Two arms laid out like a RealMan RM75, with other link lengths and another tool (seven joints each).
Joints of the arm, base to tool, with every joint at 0 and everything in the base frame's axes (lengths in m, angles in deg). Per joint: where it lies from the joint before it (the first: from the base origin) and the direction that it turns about. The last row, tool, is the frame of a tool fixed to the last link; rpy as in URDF.
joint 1: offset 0 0 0.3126 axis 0 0 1
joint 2: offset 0 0 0 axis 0 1 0
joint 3: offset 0 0 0.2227 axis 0 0 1
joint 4: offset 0 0 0 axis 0 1 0
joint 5: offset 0 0 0.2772 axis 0 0 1
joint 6: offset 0 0 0 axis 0 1 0
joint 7: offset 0 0 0.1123 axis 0 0 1
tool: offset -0.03 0.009 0.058 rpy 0 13.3 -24.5
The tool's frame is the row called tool.
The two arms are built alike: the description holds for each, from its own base.
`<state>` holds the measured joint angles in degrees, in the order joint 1, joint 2, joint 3, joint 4, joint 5, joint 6, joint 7, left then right.
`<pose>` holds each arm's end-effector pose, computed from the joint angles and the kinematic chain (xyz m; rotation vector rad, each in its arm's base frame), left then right.
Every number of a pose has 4 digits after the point. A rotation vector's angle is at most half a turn.
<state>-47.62 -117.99 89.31 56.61 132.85 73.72 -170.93 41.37 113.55 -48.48 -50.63 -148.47 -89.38 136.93</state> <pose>-0.1090 0.3942 -0.0248 -2.0478 -1.7573 -0.0690 0.2343 0.4499 0.1196 -2.7413 0.9467 -0.6294</pose>
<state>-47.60 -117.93 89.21 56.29 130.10 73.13 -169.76 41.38 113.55 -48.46 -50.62 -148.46 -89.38 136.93</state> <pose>-0.1035 0.3933 -0.0270 -2.0720 -1.7826 -0.1078 0.2343 0.4499 0.1197 -2.7414 0.9469 -0.6288</pose>
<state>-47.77 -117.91 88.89 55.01 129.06 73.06 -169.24 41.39 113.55 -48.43 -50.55 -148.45 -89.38 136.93</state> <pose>-0.1063 0.3926 -0.0286 -2.0687 -1.8088 -0.1080 0.2344 0.4498 0.1195 -2.7420 0.9482 -0.6281</pose>
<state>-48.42 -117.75 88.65 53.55 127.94 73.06 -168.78 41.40 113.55 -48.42 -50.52 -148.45 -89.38 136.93</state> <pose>-0.1070 0.3928 -0.0299 -2.0692 -1.8295 -0.1061 0.2344 0.4498 0.1194 -2.7422 0.9487 -0.6279</pose>
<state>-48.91 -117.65 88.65 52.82 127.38 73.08 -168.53 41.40 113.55 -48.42 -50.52 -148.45 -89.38 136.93</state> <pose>-0.1064 0.3929 -0.0307 -2.0735 -1.8353 -0.1034 0.2344 0.4498 0.1194 -2.7422 0.9487 -0.6279</pose>
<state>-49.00 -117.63 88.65 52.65 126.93 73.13 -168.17 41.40 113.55 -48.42 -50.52 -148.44 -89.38 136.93</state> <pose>-0.1057 0.3925 -0.0311 -2.0810 -1.8375 -0.1055 0.2344 0.4498 0.1194 -2.7423 0.9486 -0.6277</pose>
